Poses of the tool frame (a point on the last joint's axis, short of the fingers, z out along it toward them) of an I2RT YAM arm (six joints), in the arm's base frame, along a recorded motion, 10 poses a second.
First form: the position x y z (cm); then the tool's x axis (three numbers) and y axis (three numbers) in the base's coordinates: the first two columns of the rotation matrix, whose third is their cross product.
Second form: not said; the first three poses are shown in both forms.
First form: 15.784 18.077 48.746 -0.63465 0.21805 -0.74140 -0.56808 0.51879 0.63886
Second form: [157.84 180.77 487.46], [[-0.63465 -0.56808 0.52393], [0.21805 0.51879 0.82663], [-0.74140 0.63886 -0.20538]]
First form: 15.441 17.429 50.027 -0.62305 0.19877 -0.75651 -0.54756 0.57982 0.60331
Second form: [154.41 174.29 500.27], [[-0.62305 -0.54756 0.55856], [0.19877 0.57982 0.79013], [-0.75651 0.60331 -0.25242]]
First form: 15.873 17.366 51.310 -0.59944 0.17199 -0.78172 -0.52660 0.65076 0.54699
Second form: [158.73 173.66 513.10], [[-0.59944 -0.52660 0.60279], [0.17199 0.65076 0.73954], [-0.78172 0.54699 -0.29952]]
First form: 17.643 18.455 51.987 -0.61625 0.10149 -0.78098 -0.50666 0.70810 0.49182
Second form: [176.43 184.55 519.87], [[-0.61625 -0.50666 0.60293], [0.10149 0.70810 0.69878], [-0.78098 0.49182 -0.38495]]
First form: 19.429 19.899 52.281 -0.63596 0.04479 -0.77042 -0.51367 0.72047 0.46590
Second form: [194.29 198.99 522.81], [[-0.63596 -0.51367 0.57593], [0.04479 0.72047 0.69204], [-0.77042 0.46590 -0.43518]]
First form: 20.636 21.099 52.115 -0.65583 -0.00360 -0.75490 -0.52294 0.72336 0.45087
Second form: [206.36 210.99 521.15], [[-0.65583 -0.52294 0.54444], [-0.00360 0.72336 0.69046], [-0.75490 0.45087 -0.47628]]
